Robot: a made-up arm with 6 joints.
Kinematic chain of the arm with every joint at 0, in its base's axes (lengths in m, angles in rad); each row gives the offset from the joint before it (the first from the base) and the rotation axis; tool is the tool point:
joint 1: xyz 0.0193 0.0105 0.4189 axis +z
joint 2: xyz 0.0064 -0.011 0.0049 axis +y
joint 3: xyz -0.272 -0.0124 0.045 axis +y
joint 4: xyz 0.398 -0.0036 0.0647 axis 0.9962 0 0.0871
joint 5: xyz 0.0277 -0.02 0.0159 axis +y
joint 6: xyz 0.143 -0.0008 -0.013 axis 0.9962 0 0.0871
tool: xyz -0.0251 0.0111 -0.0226
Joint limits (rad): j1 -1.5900..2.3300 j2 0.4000..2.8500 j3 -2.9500..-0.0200 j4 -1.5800..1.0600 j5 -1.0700..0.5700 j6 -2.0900..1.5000
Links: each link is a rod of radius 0.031 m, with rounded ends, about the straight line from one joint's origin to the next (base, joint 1, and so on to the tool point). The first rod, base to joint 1, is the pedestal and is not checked.
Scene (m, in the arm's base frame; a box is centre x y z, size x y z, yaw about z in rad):
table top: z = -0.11
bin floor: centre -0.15 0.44 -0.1 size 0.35 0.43 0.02 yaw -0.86
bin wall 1: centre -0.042 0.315 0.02 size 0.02 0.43 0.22 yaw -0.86
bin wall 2: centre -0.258 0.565 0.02 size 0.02 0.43 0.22 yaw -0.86
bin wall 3: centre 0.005 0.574 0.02 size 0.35 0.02 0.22 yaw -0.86
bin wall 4: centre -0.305 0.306 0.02 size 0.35 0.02 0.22 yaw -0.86
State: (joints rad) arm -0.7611 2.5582 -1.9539 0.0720 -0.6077 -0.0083
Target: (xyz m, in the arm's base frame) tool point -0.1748 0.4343 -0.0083
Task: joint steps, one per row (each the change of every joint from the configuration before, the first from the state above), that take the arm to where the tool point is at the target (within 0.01 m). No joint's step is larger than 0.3 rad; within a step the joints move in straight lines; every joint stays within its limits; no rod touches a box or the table.
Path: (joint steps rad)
1: 0.2804 -0.0734 0.1254 -0.0338 -0.0064 0.0173
2: 0.2805 -0.0733 0.1254 -0.0339 -0.0065 0.0172
3: 0.2804 -0.0734 0.1255 -0.0338 -0.0064 0.0173
4: 0.2804 -0.0733 0.1254 -0.0338 -0.0065 0.0172
5: 0.2805 -0.0734 0.1254 -0.0339 -0.0064 0.0173
6: 0.2804 -0.0734 0.1254 -0.0338 -0.0064 0.0172
7: 0.2804 -0.0733 0.1254 -0.0338 -0.0065 0.0173
8: 0.2805 -0.0734 0.1255 -0.0339 -0.0064 0.0172
9: 0.2804 -0.0733 0.1254 -0.0338 -0.0065 0.0173
10: 0.2804 -0.0734 0.1254 -0.0339 -0.0064 0.0172
11: 0.0012 0.2792 -0.1743 0.0066 -0.0008 -0.0122
12: 0.0012 0.2793 -0.1743 0.0066 -0.0007 -0.0122
13: 0.0012 0.2793 -0.1743 0.0066 -0.0008 -0.0122

